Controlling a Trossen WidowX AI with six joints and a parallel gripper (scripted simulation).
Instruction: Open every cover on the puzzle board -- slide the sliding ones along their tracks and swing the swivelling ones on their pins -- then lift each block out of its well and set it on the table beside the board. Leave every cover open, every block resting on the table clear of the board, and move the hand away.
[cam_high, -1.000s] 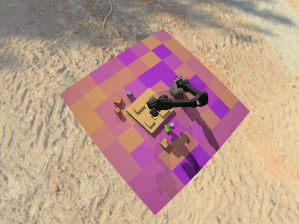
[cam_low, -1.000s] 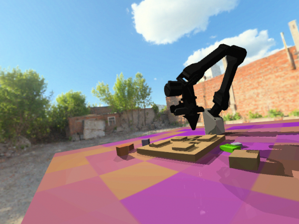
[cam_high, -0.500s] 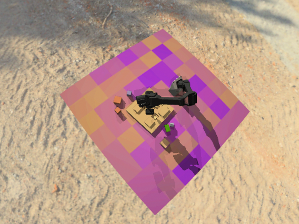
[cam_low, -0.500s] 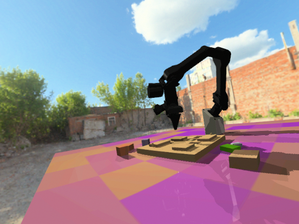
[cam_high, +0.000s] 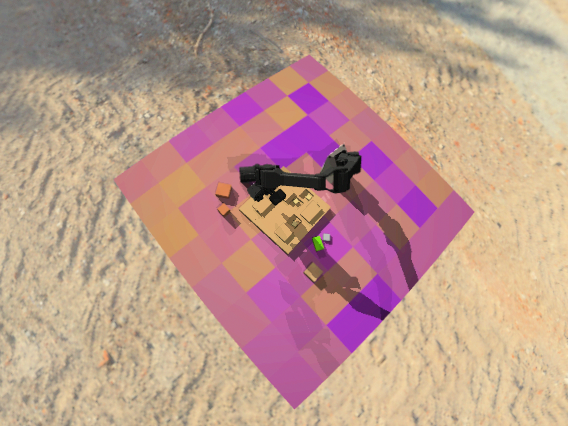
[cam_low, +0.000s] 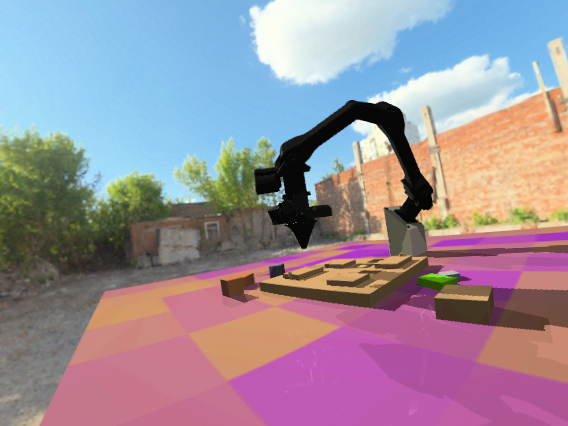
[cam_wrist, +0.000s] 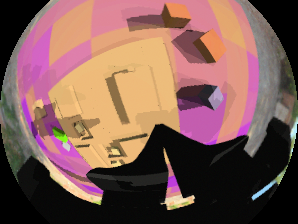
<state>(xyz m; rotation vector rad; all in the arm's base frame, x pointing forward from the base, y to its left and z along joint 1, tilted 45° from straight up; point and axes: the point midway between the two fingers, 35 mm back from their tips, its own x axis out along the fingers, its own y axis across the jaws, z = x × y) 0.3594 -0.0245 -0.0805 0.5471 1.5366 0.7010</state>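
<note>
Right now my gripper tip is 100 mm to the right of the tan puzzle board, 60 mm above it and 50 mm past it. Round my gripper tip: green block (310 mm to the left, 70 mm below, 70 mm behind); then orange block (140 mm to the right, 140 mm ahead, 70 mm below); then greyish-purple block (130 mm to the right, 60 mm below, 20 mm ahead).
</note>
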